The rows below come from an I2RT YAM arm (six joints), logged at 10 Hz.
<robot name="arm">
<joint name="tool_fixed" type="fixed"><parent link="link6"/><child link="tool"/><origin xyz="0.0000 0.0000 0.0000" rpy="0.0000 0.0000 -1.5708"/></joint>
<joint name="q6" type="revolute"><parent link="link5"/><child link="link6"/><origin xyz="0.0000 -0.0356 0.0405" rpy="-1.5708 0.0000 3.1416"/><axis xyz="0 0 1"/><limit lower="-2.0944" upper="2.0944"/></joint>
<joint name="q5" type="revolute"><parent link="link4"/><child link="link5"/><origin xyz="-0.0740 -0.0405 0.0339" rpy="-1.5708 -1.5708 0.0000"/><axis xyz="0 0 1"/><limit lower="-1.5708" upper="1.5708"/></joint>
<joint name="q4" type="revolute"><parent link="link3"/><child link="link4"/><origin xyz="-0.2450 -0.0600 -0.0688"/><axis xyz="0 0 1"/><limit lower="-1.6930" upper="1.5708"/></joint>
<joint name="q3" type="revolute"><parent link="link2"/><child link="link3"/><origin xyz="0.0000 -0.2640 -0.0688" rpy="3.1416 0.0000 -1.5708"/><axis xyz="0 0 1"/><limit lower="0.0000" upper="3.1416"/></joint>
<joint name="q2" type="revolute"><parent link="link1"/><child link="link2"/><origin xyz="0.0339 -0.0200 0.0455" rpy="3.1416 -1.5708 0.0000"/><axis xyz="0 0 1"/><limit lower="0.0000" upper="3.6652"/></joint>
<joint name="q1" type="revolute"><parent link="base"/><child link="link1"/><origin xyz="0.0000 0.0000 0.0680" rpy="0.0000 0.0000 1.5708"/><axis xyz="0 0 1"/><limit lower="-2.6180" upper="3.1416"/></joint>
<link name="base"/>
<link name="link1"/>
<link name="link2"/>
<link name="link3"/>
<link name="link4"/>
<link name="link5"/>
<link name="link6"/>
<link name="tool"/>
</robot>
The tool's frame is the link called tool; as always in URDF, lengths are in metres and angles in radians.
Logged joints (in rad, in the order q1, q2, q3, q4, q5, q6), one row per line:
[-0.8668 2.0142 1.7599 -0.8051 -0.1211 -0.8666]
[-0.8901 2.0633 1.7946 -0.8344 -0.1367 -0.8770]
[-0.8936 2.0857 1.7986 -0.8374 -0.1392 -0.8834]
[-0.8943 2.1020 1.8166 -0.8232 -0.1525 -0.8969]
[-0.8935 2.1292 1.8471 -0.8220 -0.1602 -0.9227]
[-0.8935 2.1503 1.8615 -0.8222 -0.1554 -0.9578]
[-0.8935 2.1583 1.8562 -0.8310 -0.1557 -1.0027]
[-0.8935 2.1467 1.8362 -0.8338 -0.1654 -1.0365]
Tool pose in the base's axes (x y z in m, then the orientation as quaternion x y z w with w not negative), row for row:
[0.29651 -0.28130 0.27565 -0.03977 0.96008 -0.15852 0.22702]
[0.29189 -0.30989 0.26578 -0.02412 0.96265 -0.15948 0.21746]
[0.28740 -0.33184 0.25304 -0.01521 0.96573 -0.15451 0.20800]
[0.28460 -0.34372 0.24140 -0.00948 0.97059 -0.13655 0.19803]
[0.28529 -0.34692 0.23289 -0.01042 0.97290 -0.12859 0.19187]
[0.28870 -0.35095 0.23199 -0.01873 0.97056 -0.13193 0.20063]
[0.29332 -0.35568 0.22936 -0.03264 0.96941 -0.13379 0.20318]
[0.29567 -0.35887 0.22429 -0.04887 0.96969 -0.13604 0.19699]
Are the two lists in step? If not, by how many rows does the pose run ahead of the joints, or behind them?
The pose runs 2 rows behind the joints: the pose in row i belongs to the joints in row i - 2.
